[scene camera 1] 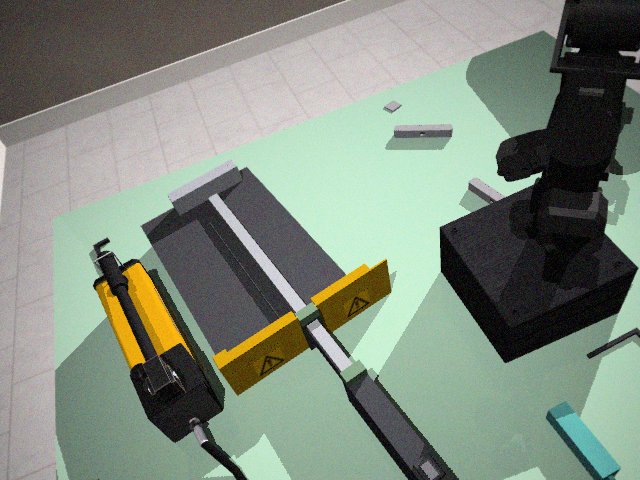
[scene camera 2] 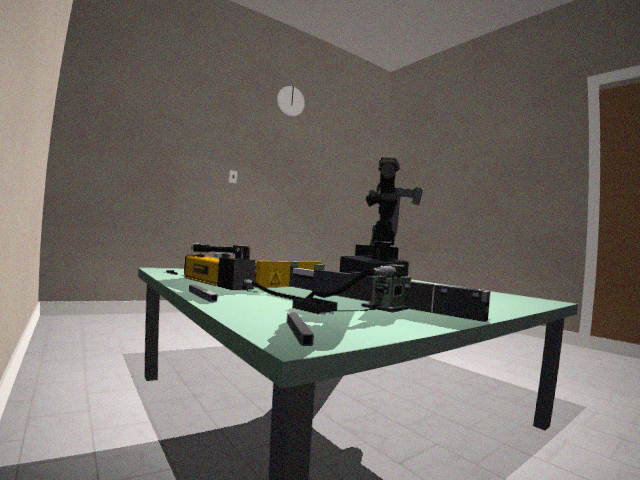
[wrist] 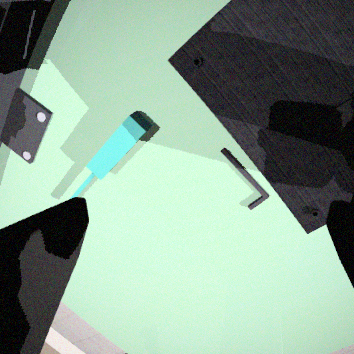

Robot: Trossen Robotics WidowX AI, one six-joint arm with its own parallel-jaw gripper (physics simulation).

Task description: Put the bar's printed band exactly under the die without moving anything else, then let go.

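Frame: origin at the arm's base, x left, y back, z up, level; centimetres.
Seen in the pictures: gripper, fingertip midpoint: [scene camera 1: 567, 235] [scene camera 2: 387, 225] [wrist: 210, 211]; arm's base at its link origin: [scene camera 2: 381, 258].
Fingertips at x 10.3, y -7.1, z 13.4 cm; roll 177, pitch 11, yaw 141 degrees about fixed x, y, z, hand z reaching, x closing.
Pixels of each thing's top centre, then the offset from my fingertips to it. "*": a spot on its surface instead.
- yellow guard at a spot on its surface: [scene camera 1: 272, 351] [scene camera 2: 278, 272] * dx -11.2, dy -39.9, dz -20.2 cm
- dark channel at a spot on its surface: [scene camera 1: 390, 418] * dx +6.3, dy -26.5, dz -17.9 cm
- yellow pump at a spot on its surface: [scene camera 1: 149, 304] * dx -26.1, dy -57.8, dz -17.0 cm
- cyan-handled tool at its top centre: [wrist: 92, 172] [scene camera 1: 612, 473] dx +20.4, dy -2.9, dz -22.6 cm
- hex key at its top centre: [wrist: 237, 180] [scene camera 1: 620, 348] dx +5.4, dy +9.4, dz -24.8 cm
A long pale bar [scene camera 1: 256, 250] lies along the dark bed, through the gap in the yellow guard [scene camera 1: 272, 351] [scene camera 2: 272, 273], and into a dark channel [scene camera 1: 390, 418]. Green pieces [scene camera 1: 307, 313] [scene camera 1: 353, 370] cross its line at the guard and the channel mouth. I cannot tell whether either is the printed band. A green press head [scene camera 2: 393, 292] stands beside the channel in the second scene view; its die cannot be made out. My gripper [wrist: 210, 211] is open and empty, its dark fingertips wide apart above the table, away from the bar.
The yellow pump [scene camera 1: 149, 304] [scene camera 2: 205, 270] stands beside the bed, with a hose. A cyan-handled tool [scene camera 1: 584, 439] [wrist: 112, 150] and hex key [scene camera 1: 612, 344] [wrist: 245, 172] lie near my black base [scene camera 1: 485, 273] [wrist: 220, 80]. Short grey bars [scene camera 1: 422, 131] [scene camera 2: 202, 292] [scene camera 2: 299, 328] lie elsewhere.
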